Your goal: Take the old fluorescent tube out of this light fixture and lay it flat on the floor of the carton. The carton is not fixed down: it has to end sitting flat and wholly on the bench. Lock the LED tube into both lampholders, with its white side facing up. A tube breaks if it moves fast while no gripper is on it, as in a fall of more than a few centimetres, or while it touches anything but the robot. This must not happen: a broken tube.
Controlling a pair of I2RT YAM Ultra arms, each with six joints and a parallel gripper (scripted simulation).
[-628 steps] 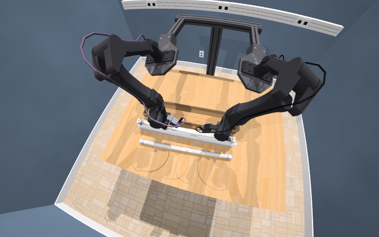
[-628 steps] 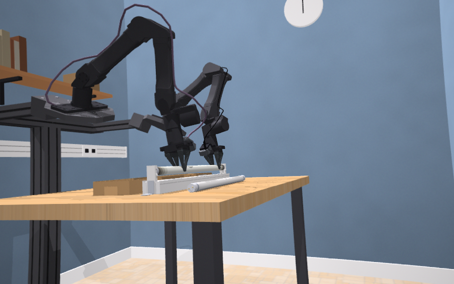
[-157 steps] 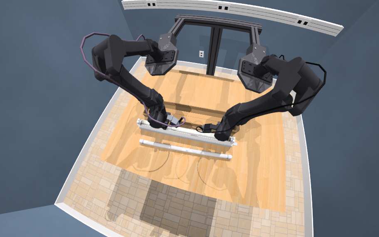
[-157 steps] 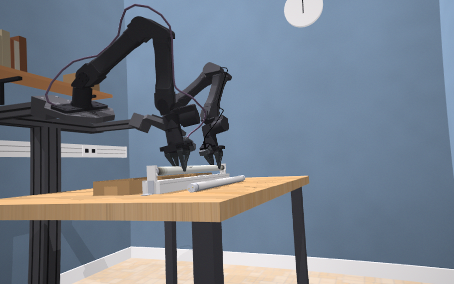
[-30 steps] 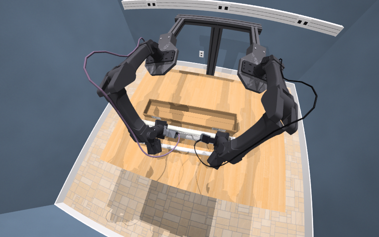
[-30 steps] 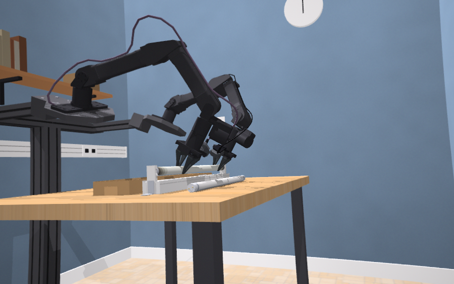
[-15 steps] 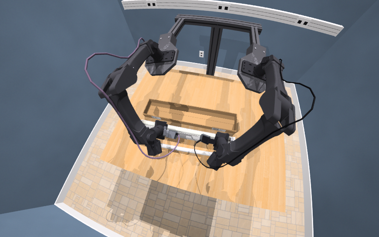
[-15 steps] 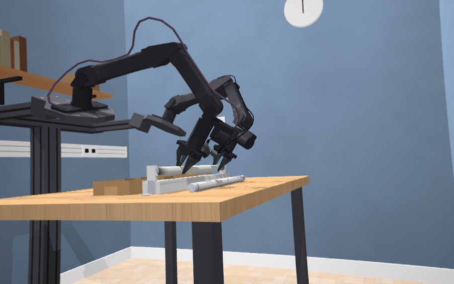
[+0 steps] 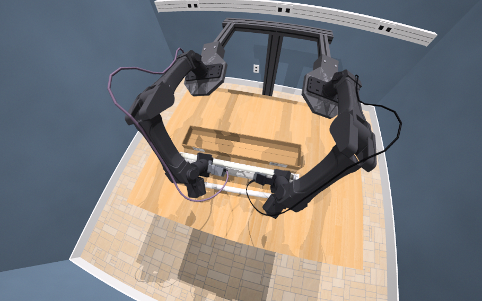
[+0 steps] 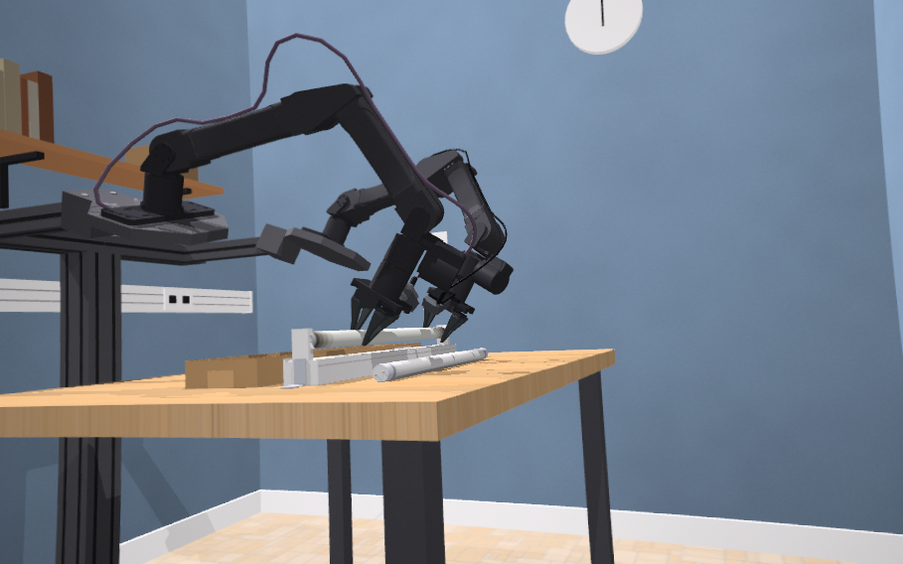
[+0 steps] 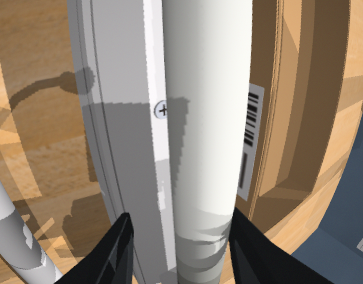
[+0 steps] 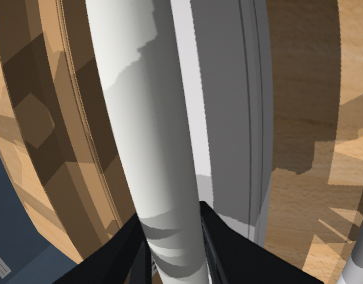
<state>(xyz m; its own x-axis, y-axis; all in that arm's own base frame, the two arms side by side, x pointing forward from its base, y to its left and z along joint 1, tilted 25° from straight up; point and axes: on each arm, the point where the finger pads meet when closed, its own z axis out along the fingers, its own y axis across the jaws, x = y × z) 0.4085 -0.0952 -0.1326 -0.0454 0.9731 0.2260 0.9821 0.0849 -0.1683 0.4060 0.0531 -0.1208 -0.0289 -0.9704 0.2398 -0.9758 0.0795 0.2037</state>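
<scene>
Right now my right hand is 120 mm to the right of the old fluorescent tube. Round my right hand: light fixture: 120 mm to the left, 10 mm below; then LED tube: 140 mm to the left, 100 mm ahead, 50 mm below; then brown carton: 140 mm behind, 120 mm to the left, 40 mm below.
</scene>
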